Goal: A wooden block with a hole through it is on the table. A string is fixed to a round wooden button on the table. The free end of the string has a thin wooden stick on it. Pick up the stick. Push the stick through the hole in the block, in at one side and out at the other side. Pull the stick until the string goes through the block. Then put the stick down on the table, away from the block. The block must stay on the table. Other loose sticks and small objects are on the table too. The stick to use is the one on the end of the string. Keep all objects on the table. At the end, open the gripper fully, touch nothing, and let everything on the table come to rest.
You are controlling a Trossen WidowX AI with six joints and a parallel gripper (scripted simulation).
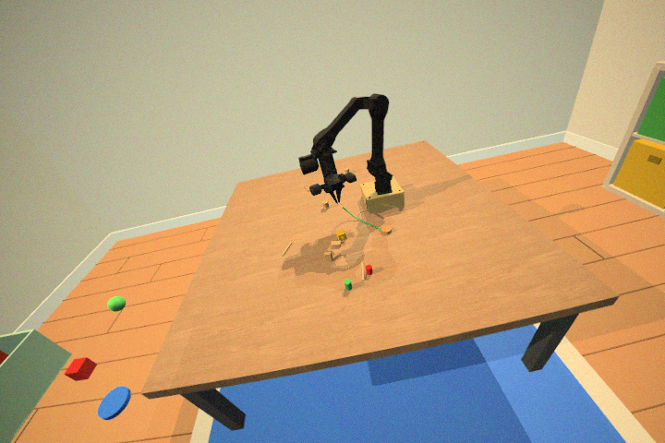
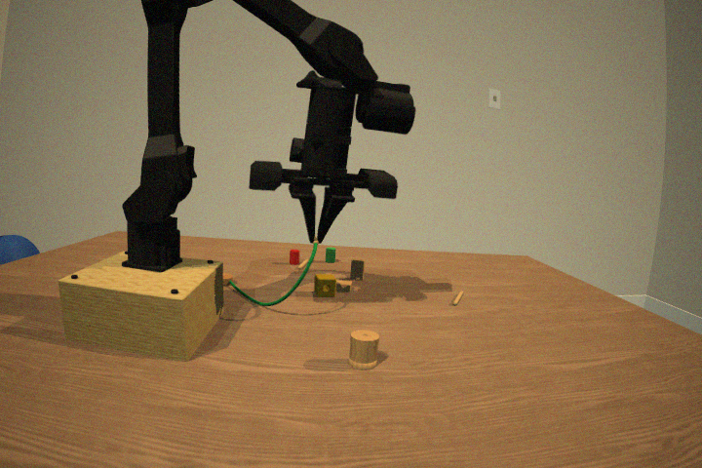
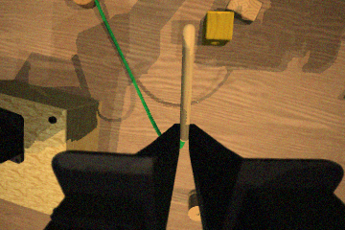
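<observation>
My gripper tip is now 10 mm short of the yellow block, 110 mm to the right of it and 90 mm above it. Round my gripper tip: plain block: 30 mm ahead, 140 mm to the left, 100 mm below; wooden cylinder: 70 mm ahead, 140 mm to the right, 90 mm below; thin wooden stick: 10 mm to the left.
</observation>
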